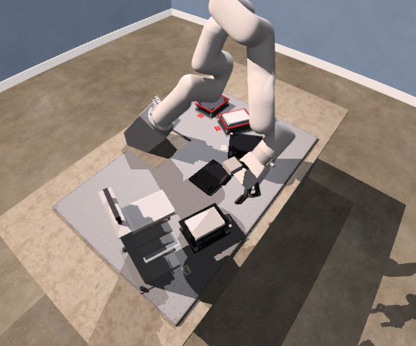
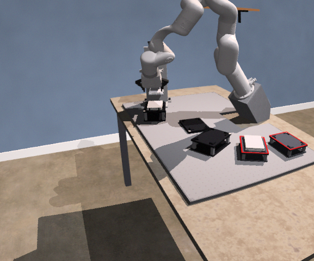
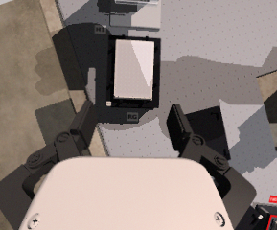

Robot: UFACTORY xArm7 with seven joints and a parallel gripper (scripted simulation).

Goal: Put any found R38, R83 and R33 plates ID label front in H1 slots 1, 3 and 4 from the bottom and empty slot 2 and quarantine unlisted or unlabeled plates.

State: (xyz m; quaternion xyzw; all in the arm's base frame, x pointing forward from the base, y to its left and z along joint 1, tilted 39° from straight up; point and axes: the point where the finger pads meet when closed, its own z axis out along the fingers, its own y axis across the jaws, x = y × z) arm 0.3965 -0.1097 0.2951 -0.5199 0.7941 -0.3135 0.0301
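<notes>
Now: the RG deck label 190 mm below my hand and 10 mm to the left of it. From my hand the other things lie so: plate hotel H1 (370 mm to the right, 30 mm behind, 10 mm below); then pale plate (290 mm to the right, 90 mm below, 30 mm behind); then H1 deck label (240 mm to the right, 190 mm below, 80 mm ahead).
</notes>
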